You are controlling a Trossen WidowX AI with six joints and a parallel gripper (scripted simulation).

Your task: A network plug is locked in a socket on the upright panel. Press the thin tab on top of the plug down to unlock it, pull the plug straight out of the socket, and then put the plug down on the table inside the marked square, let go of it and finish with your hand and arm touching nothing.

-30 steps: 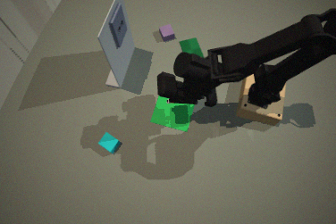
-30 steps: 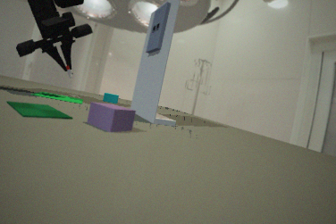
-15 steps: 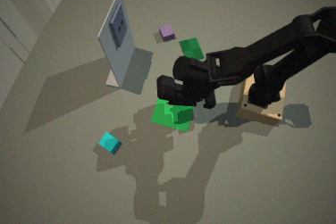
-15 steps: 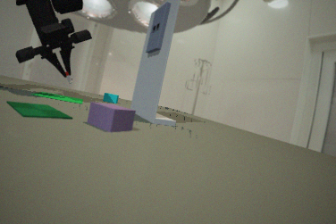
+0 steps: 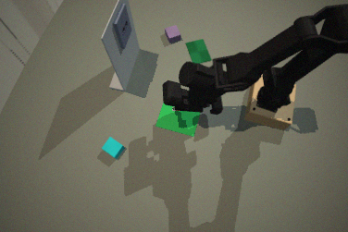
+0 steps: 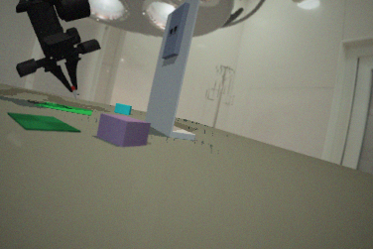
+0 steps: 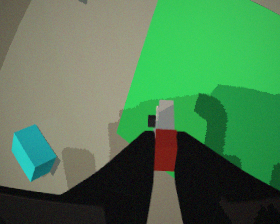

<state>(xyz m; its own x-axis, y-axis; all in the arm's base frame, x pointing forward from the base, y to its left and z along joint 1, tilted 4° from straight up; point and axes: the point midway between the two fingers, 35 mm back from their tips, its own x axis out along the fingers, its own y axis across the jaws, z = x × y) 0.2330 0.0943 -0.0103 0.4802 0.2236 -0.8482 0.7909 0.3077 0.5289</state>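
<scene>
The bright green marked square is 4 cm below my gripper tip and 1 cm behind it. The rest, counted from my gripper tip: dark green patch: 24 cm to the right, 4 cm below; then cyan cube: 17 cm to the left, 14 cm ahead, 3 cm below; then white plug: right at my gripper tip.
</scene>
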